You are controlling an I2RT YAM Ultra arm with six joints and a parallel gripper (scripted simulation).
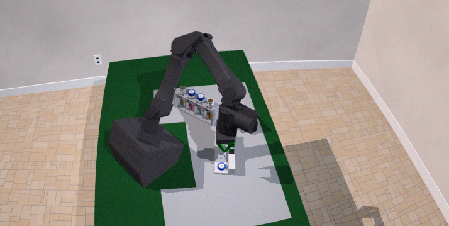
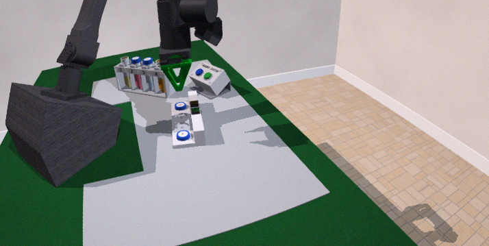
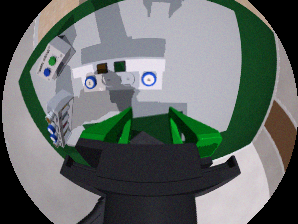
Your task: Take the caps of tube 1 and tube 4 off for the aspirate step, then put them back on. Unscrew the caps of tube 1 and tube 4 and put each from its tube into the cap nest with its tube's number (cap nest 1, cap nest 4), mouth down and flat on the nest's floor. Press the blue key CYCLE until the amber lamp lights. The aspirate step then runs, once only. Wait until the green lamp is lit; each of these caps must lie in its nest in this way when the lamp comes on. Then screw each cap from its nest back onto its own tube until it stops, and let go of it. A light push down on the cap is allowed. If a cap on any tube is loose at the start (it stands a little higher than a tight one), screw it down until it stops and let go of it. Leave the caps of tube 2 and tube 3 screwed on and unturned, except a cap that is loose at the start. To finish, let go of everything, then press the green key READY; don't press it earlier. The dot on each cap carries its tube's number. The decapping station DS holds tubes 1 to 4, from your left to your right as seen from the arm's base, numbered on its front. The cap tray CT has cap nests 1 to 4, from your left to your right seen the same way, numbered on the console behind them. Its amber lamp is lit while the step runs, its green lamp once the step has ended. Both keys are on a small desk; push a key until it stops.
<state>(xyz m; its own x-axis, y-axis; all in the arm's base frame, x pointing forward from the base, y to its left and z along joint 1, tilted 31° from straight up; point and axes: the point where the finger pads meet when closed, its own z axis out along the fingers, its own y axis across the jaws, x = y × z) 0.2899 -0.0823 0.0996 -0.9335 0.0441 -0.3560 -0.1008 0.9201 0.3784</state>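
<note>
The green key lies 7 cm ahead of my hand, 25 cm to the left of it and 9 cm below it. The rest, counted from my hand: blue key (4 cm ahead, 29 cm to the left, 9 cm below).
</note>
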